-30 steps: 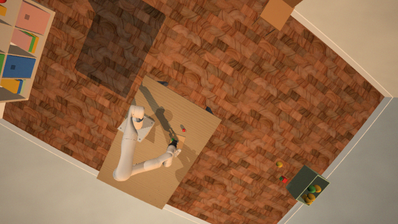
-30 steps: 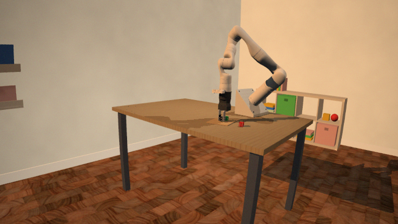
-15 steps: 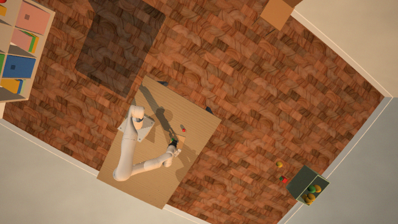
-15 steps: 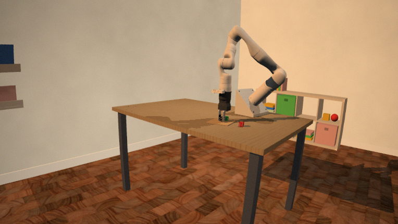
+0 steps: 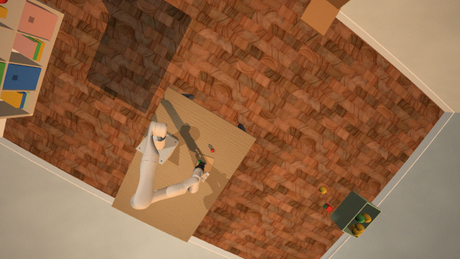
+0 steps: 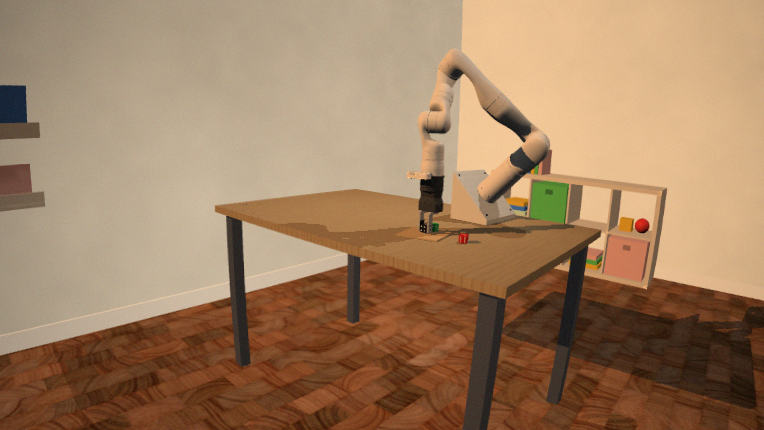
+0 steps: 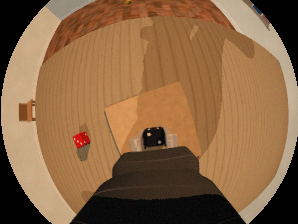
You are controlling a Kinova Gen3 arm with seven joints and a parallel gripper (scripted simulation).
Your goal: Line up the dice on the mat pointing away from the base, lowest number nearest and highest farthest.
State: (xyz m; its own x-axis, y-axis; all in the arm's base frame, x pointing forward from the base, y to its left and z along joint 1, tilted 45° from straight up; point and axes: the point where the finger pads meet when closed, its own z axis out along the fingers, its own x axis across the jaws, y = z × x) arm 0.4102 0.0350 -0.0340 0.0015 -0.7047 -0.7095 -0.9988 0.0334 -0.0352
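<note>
Now: the black die 10 mm below my hand. Round my hand: red die 140 mm to the left, 10 mm below; then green die 50 mm behind, 10 mm below; then tan mat 30 mm below.
</note>
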